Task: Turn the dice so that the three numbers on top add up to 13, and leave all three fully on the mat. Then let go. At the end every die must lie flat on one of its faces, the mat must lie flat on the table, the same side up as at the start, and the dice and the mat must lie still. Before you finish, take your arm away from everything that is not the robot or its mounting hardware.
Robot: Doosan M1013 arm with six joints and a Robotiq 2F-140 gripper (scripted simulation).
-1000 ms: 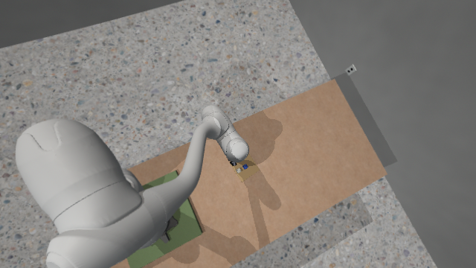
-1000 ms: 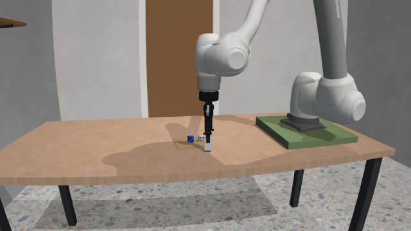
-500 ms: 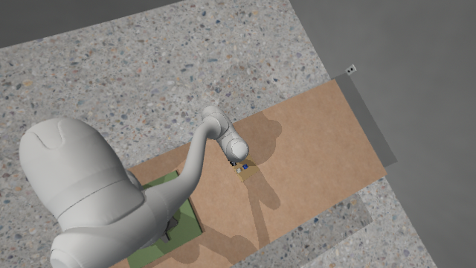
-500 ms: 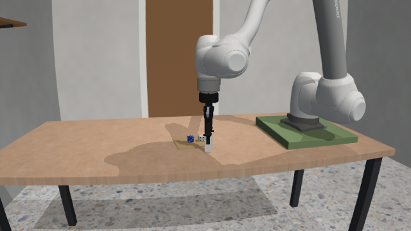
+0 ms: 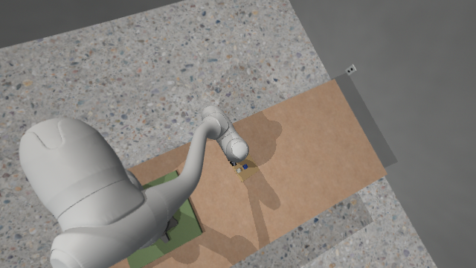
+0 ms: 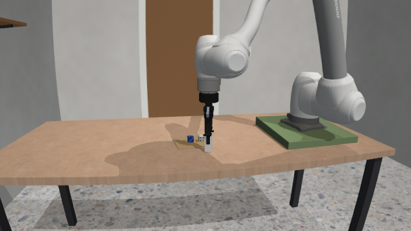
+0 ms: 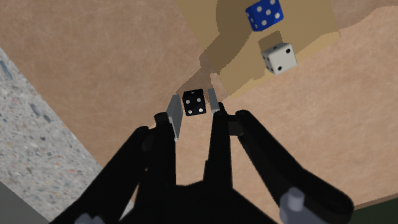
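The black die is 20 mm below my hand. Also, from my hand: white die 110 mm to the right, 20 mm below, 10 mm behind; then blue die 110 mm to the right, 40 mm ahead, 20 mm below; then tan mat 110 mm to the right, 40 mm ahead, 30 mm below.
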